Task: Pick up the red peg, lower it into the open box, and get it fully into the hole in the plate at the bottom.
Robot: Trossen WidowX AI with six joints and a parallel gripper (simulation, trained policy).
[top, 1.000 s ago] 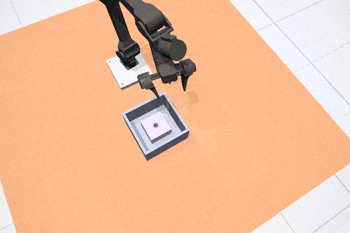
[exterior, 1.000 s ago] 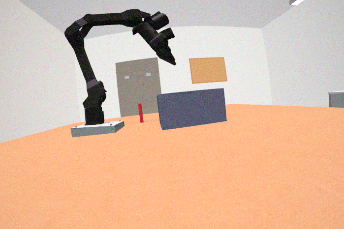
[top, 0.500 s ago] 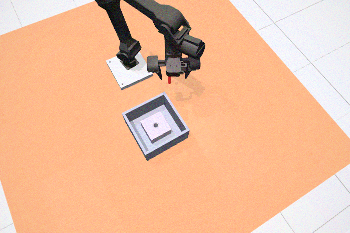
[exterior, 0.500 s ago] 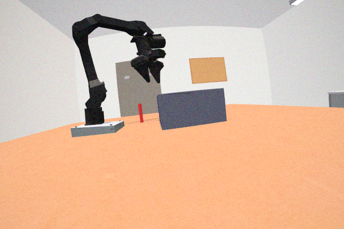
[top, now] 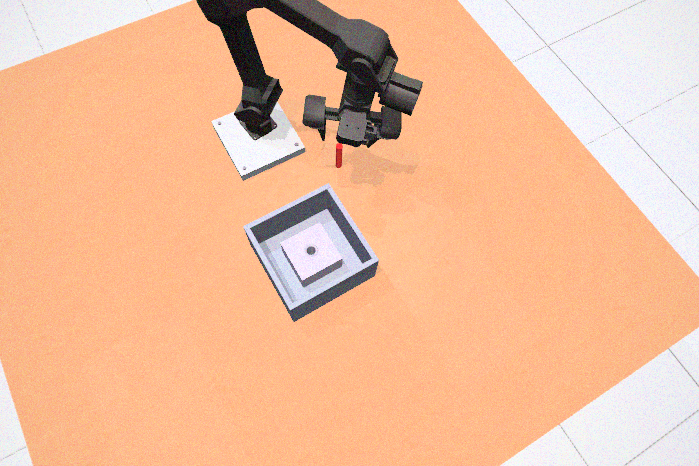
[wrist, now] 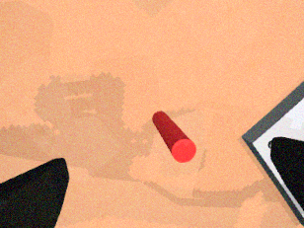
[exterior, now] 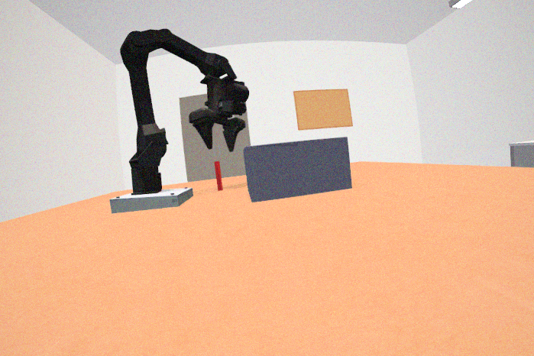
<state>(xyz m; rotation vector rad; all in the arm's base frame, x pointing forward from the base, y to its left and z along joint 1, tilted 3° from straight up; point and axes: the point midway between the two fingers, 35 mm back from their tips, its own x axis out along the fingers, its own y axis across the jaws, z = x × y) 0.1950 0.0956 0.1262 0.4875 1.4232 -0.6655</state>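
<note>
My gripper tip is 2 cm past the red peg and 7 cm above it. Round my gripper tip: grey box (13 cm ahead, 19 cm to the right, 8 cm below).
</note>
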